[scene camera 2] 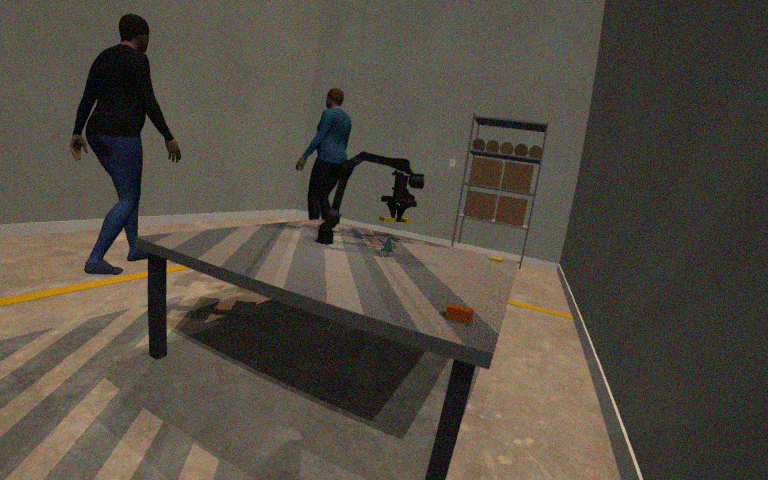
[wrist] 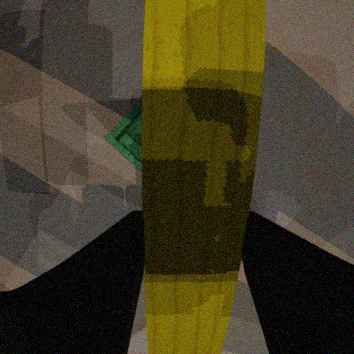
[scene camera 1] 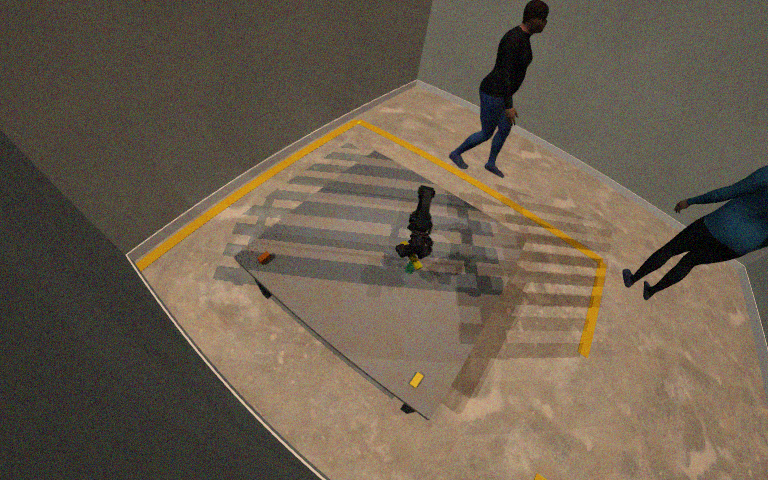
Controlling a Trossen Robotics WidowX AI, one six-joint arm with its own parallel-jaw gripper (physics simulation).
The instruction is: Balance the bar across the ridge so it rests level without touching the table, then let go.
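Places are measured from the arm's base along level axes (x ahead, y up, z right), in centimetres.
Where they show: gripper, between the fingertips: [scene camera 2: 395,219] [wrist: 192,223] [scene camera 1: 411,255]; arm's base, origin of its link: [scene camera 2: 324,242].
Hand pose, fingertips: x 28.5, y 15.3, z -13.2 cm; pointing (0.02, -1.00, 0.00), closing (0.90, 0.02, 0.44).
Note:
Things, the pixels of their centre, and the offset from my fingertips.
- yellow bar, middle of its body: [wrist: 192,228] [scene camera 2: 395,219] [scene camera 1: 411,255] dz +0.2, dx -0.1, dy +0.0 cm
- green ridge, middle of its body: [wrist: 143,138] [scene camera 2: 388,244] [scene camera 1: 410,265] dz -1.0, dx -2.2, dy -12.2 cm
- orange block, middle of its body: [scene camera 2: 459,313] [scene camera 1: 264,257] dz +63.2, dx +45.5, dy -13.7 cm
- flat yellow block, middle of its body: [scene camera 1: 416,380] [scene camera 2: 496,259] dz -36.8, dx +45.5, dy -14.5 cm
The yellow bar [scene camera 1: 417,264] [scene camera 2: 386,218] [wrist: 205,45] is in the air, roughly level, gripped across its width. My gripper [scene camera 1: 413,258] [scene camera 2: 398,218] [wrist: 192,223] points down and is shut on the bar, with a black finger on each side of it in the wrist view. The green ridge [scene camera 1: 408,268] [scene camera 2: 387,245] [wrist: 127,137] stands on the table below the bar, with a visible gap between them in scene camera 2. In the wrist view the bar hides most of the ridge; one corner shows at the bar's left edge.
An orange block [scene camera 1: 264,258] [scene camera 2: 459,313] lies near one corner of the table [scene camera 1: 362,333] [scene camera 2: 271,291]. A flat yellow block [scene camera 1: 416,379] [scene camera 2: 495,259] lies near another corner. Two people and a shelf rack [scene camera 2: 468,148] stand beyond the table.

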